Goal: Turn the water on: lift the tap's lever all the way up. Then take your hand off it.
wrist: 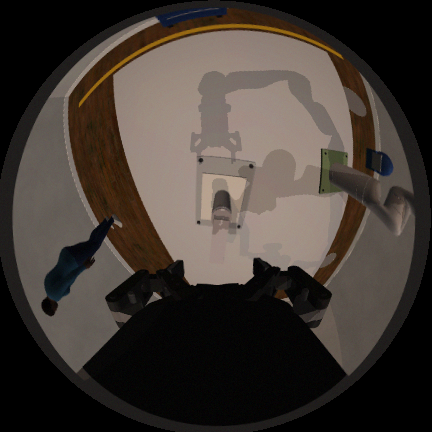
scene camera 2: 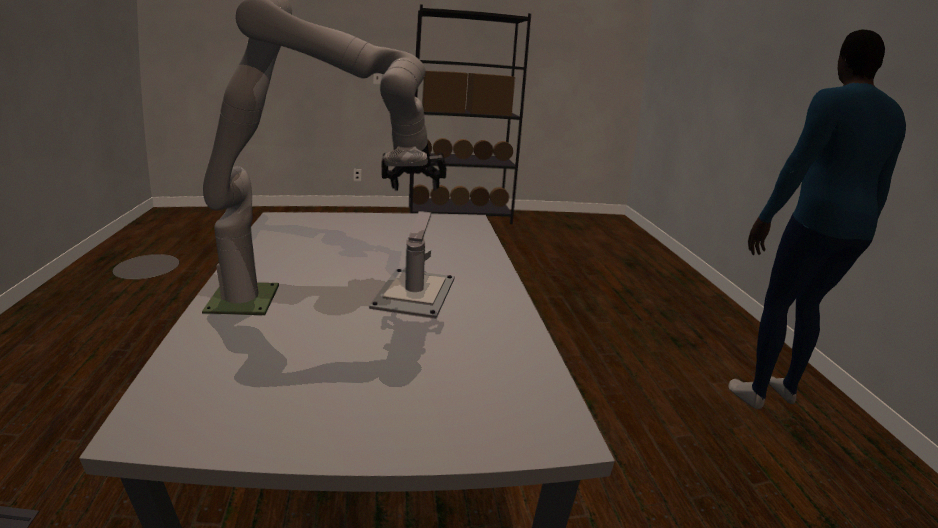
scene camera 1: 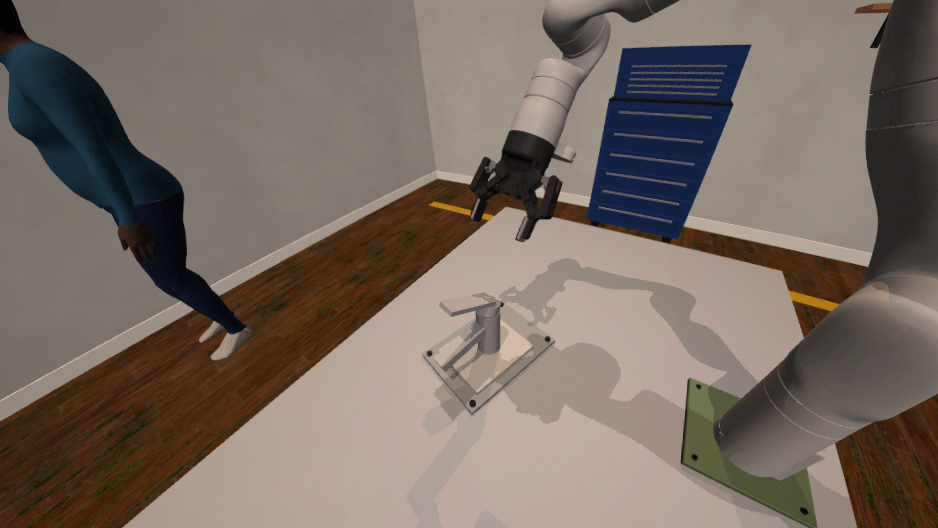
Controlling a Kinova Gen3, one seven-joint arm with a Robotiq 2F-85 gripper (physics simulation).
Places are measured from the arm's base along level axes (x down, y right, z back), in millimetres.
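Pixels of known places: gripper, fingertip midpoint: [wrist: 217,267] [scene camera 2: 416,188] [scene camera 1: 496,230]; arm's base at its link origin: [wrist: 335,173] [scene camera 2: 241,295] [scene camera 1: 745,444].
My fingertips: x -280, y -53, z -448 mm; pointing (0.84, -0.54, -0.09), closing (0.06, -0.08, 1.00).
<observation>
Ahead of a thing's pixels: the offset from my fingertips to its middle. "spot": to the spot under its first point. Level surfaces: height alone.
The grey tap @(spot: dy -45, dx +210, dz +12 mm) [scene camera 1: 489,335] [scene camera 2: 414,268] [wrist: 222,201] stands upright on its base plate [scene camera 1: 508,375] [scene camera 2: 401,307] [wrist: 225,164]. Its flat lever @(dy -68, dx +117, dz -12 mm) [scene camera 1: 466,304] [scene camera 2: 425,226] [wrist: 219,245] sits on top, above the spout @(dy -95, dx +210, dz -18 mm) [scene camera 1: 462,349] [scene camera 2: 427,254]. In scene camera 2 the lever slopes upward from the body to its raised free end. My gripper [scene camera 1: 500,220] [scene camera 2: 415,183] [wrist: 217,267] is open and empty. It hangs above the tap, apart from the lever, with a clear gap in scene camera 1.
The tap and my arm's green base plate [scene camera 1: 702,419] [scene camera 2: 265,298] [wrist: 327,160] are on the white table @(dx +288 mm) [scene camera 1: 295,459] [scene camera 2: 328,419] [wrist: 160,100]. A person [scene camera 1: 72,124] [scene camera 2: 853,157] [wrist: 67,270] stands beyond its side. A blue cabinet [scene camera 1: 656,157] and a shelf rack [scene camera 2: 472,15] stand farther off.
</observation>
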